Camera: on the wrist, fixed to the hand. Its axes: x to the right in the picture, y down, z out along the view.
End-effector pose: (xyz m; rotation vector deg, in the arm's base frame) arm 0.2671 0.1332 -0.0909 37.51 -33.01 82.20
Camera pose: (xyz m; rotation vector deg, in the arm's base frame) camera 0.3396 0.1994 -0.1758 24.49 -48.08 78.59
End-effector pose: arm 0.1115 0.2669 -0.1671 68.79 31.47 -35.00
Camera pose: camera 0.0447 0.3502 -0.2408 52.60 30.70 -26.79
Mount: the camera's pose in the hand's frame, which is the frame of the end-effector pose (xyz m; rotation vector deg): -0.0095 -0.0762 -0.1046 -17.27 -2.41 4.42
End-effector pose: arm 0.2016 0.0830 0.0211 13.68 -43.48 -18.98
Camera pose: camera 0.2532 0.0260 -0.0834 -4.67 -42.80 -21.40
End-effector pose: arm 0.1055 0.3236 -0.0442 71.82 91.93 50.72
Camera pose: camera -0.0173 0.2952 -0.0751 64.04 76.69 62.83
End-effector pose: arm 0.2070 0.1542 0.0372 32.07 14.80 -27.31
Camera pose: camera 0.1497 0.1599 -0.0791 15.14 15.00 -20.95
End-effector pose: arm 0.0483 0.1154 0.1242 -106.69 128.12 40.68
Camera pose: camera 0.1427 0.0684 0.1999 105.21 -128.82 -64.40
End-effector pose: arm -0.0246 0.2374 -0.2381 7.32 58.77 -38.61
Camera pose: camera -0.1496 0.2233 -0.2700 -6.23 61.00 -25.44
